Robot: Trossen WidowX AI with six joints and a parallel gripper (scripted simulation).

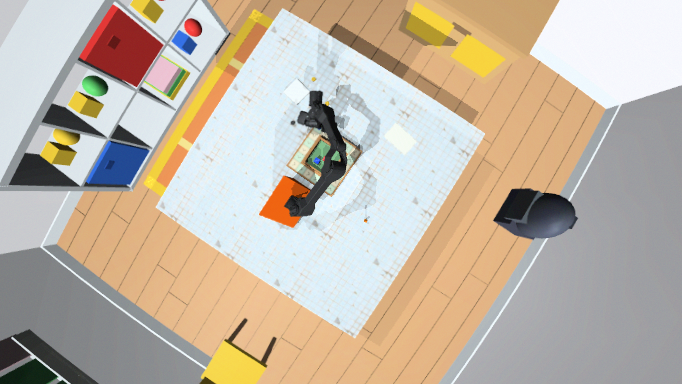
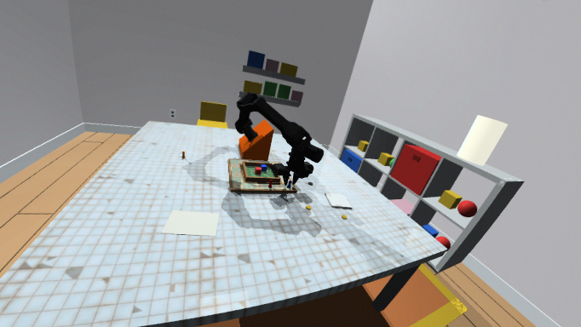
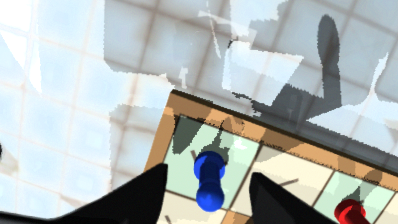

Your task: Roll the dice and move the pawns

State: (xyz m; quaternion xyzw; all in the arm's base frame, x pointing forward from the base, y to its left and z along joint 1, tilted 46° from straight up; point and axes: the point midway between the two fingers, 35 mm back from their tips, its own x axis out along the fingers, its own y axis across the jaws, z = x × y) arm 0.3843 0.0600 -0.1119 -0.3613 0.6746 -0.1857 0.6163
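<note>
Right now my gripper tip is right at the blue pawn. The rest, counted from my gripper tip: red die 11 cm behind, 12 cm to the right; then dark disc 5 cm behind, 14 cm to the left, 2 cm below; then red pawn 9 cm to the right.
</note>
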